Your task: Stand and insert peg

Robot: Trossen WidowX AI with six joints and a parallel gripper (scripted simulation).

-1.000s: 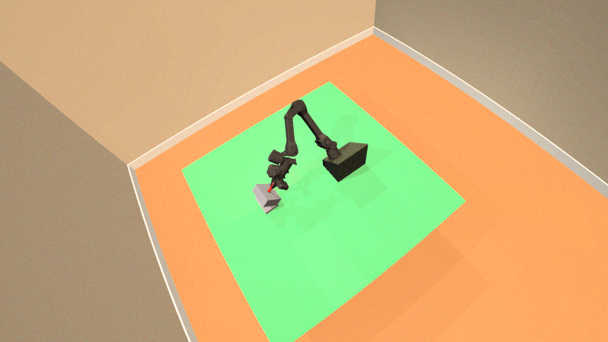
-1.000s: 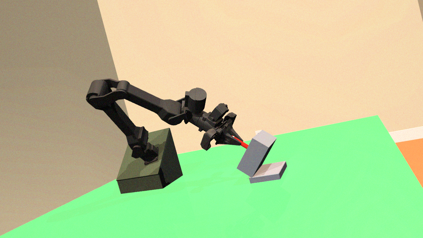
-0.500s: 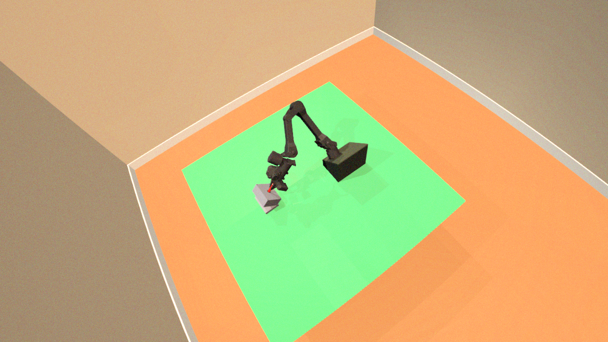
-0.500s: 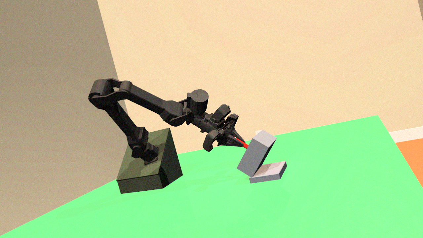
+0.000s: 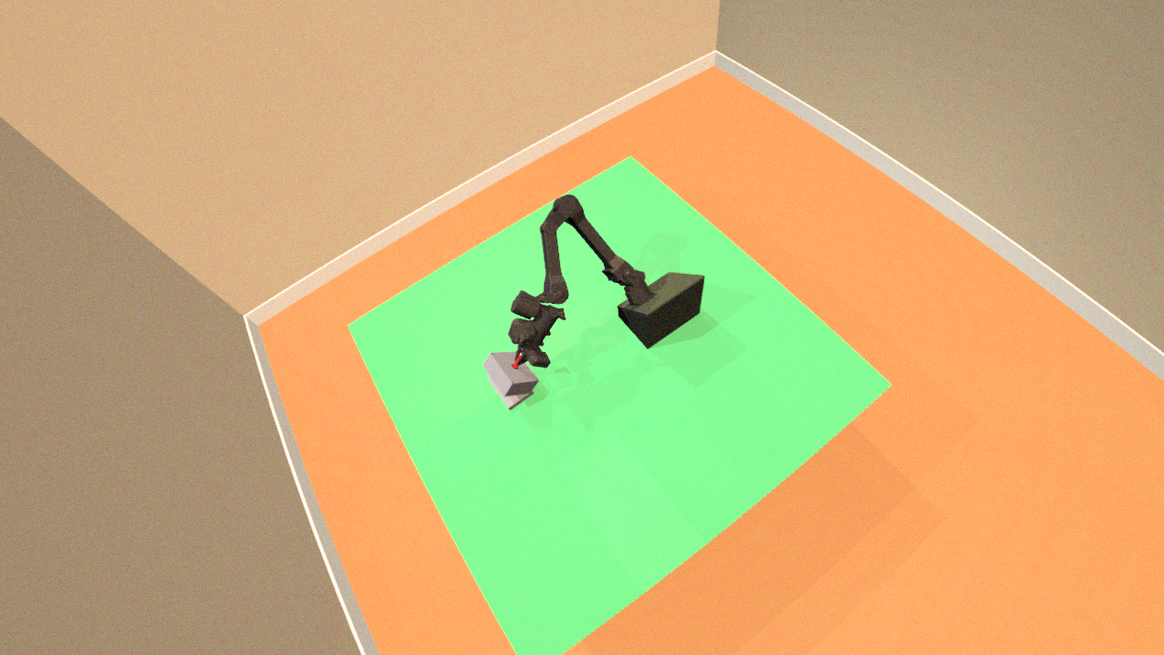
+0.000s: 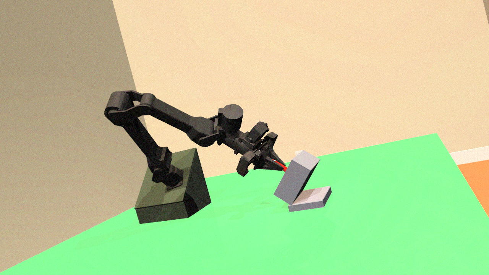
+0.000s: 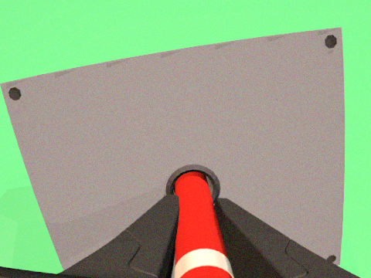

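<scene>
Now: gripper tip 10 mm past the red peg and 10 mm below it. Also, from my gripper tip: grey sloped panel 30 mm ahead, 30 mm below; flat grey foot 50 mm ahead, 10 mm to the right, 100 mm below.
</scene>
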